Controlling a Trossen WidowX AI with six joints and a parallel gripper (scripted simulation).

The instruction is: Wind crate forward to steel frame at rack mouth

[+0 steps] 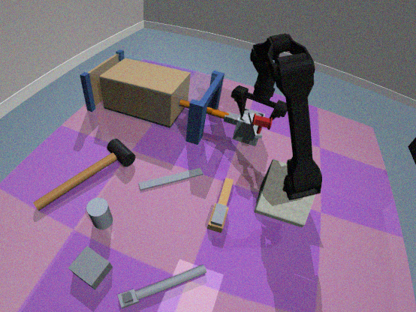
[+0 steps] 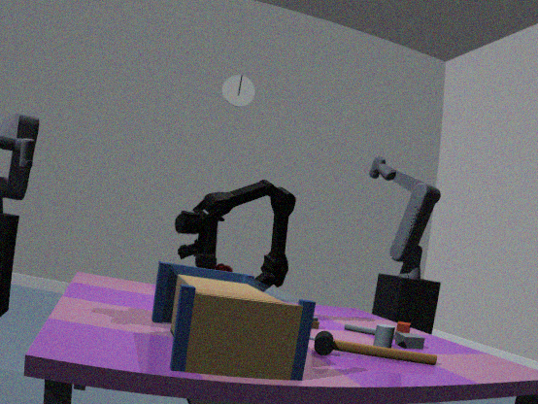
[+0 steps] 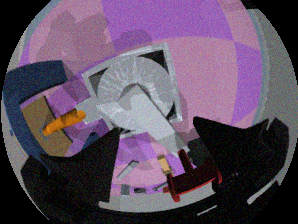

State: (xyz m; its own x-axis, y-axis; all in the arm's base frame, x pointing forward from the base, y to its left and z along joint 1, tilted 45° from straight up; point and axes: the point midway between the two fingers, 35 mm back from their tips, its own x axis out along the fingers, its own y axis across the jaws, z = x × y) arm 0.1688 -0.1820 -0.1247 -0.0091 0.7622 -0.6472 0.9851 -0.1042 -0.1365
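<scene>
The grey crank handle is 10 mm behind my gripper tip, 20 mm to the left of it and 10 mm above it. From my gripper tip the other things lie so: grey winch 40 mm to the right, 60 mm below; blue frame 170 mm ahead, 30 mm to the right, 10 mm above; red knob 20 mm behind, 60 mm to the left, 40 mm above.
</scene>
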